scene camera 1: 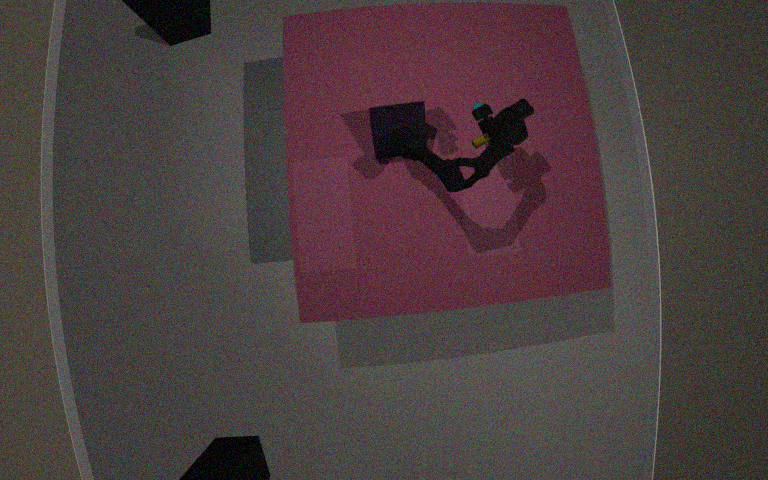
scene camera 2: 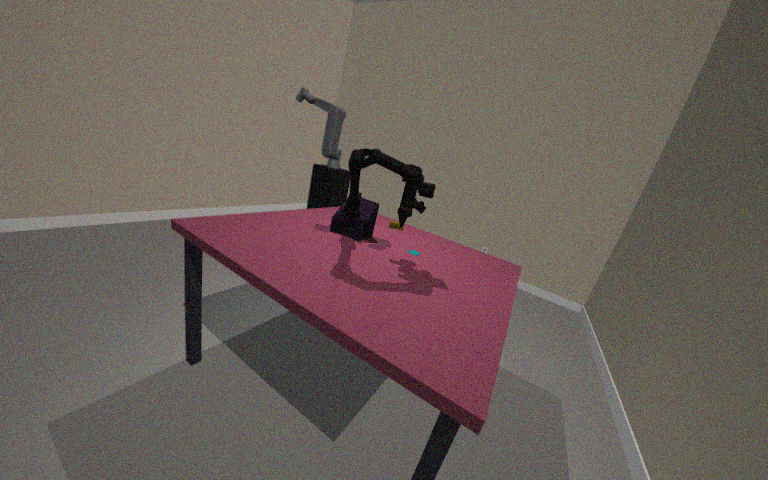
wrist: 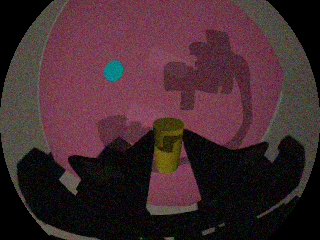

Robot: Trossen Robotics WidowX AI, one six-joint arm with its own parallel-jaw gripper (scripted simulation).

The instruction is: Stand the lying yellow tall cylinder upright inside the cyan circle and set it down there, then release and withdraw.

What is my gripper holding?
A yellow tall cylinder.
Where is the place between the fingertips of my gripper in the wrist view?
168,133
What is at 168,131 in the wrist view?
A yellow tall cylinder.
